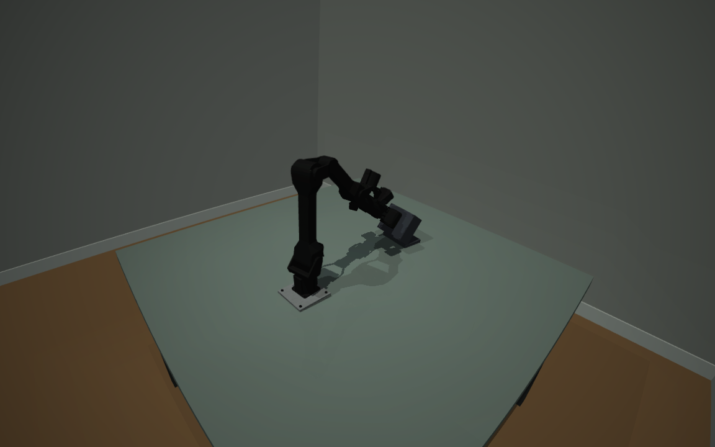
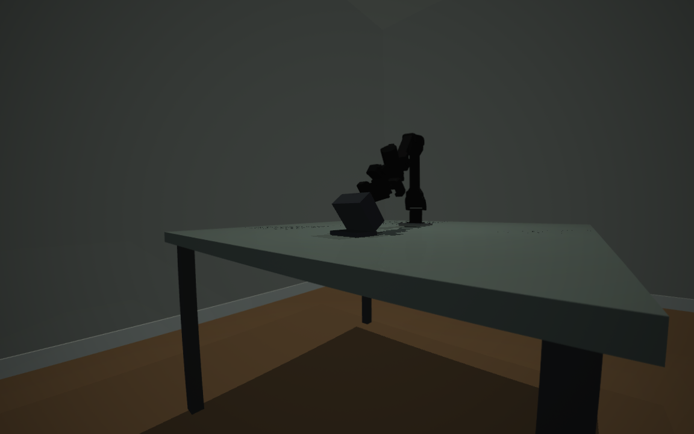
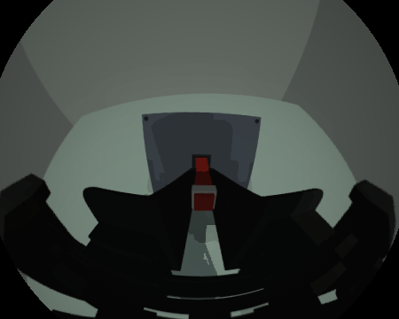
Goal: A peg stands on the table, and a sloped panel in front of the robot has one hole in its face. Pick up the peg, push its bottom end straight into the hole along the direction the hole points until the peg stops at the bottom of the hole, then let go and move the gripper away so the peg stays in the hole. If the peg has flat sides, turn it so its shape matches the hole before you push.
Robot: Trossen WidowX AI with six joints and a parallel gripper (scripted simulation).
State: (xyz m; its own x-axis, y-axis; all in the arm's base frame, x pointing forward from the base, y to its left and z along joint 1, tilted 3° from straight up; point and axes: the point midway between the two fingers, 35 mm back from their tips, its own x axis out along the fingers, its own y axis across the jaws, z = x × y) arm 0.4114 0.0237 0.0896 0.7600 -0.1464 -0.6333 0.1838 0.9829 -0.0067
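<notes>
Right now the sloped panel is 4 cm ahead of my gripper tip, 3 cm below it and 1 cm to the right of it. From my gripper tip the other things lie so: red peg 1 cm behind, 1 cm above.
</notes>
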